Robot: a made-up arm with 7 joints.
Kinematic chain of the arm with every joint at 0, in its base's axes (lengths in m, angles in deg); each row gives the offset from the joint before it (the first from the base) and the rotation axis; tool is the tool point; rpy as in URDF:
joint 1: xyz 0 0 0.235 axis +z
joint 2: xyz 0 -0.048 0.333 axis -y
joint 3: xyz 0 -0.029 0.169 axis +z
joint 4: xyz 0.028 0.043 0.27 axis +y
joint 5: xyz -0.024 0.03 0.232 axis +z
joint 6: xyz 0 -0.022 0.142 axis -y
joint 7: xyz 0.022 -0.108 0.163 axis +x
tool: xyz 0 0 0 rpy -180 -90 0
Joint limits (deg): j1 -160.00..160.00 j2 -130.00..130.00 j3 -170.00..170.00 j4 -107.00..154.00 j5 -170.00..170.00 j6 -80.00..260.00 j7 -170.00..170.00
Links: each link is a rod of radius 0.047 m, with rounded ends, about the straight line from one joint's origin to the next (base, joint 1, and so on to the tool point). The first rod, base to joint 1, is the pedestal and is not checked.
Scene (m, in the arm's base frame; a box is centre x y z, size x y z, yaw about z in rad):
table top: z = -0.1
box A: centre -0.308 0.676 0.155 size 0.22 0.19 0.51 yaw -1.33
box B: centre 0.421 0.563 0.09 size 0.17 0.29 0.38 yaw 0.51
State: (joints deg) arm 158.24 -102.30 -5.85 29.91 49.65 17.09 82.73
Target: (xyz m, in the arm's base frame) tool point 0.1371 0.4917 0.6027
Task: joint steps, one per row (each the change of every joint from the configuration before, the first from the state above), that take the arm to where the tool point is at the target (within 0.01 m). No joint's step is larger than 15 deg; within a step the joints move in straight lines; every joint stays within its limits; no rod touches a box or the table.
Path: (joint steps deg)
1: -2.48 -2.29 3.89 -13.50 -3.45 6.54 0.00
2: -2.47 -2.30 3.89 -13.51 -3.45 6.53 0.00
3: -2.48 -2.29 3.89 -13.50 -3.44 6.54 0.00
4: -2.48 -2.30 3.89 -13.50 -3.45 6.54 0.00
5: -2.47 -2.29 3.89 -13.51 -3.45 6.54 0.00
6: -2.48 -2.29 3.89 -13.50 -3.45 6.53 0.00
7: -2.48 -2.30 3.89 -13.50 -3.44 6.54 0.00
8: -7.28 -3.88 3.64 -10.68 -2.60 6.59 0.00
9: -7.29 -3.88 3.63 -10.68 -2.59 6.58 0.00
10: -7.28 -3.88 3.63 -10.68 -2.59 6.58 0.00

